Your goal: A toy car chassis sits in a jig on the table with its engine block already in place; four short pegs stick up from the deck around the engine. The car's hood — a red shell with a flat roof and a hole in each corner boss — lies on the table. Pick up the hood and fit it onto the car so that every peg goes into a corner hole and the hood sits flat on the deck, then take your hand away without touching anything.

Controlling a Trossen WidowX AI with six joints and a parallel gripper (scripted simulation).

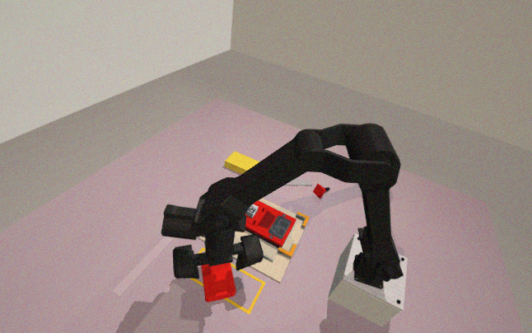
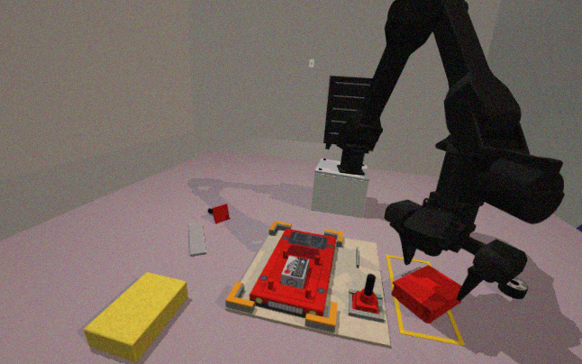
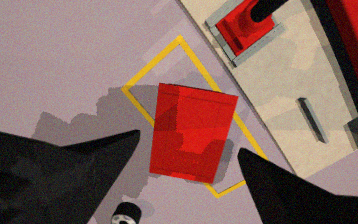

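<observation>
Now: the red hood 2 cm below my gripper tip. The rest, counted from my gripper tip: black-knobbed stand (11 cm to the right, 3 cm ahead); grey engine block (21 cm to the right, 1 cm below); black wheel (17 cm to the left, 3 cm below, 3 cm behind).
</observation>
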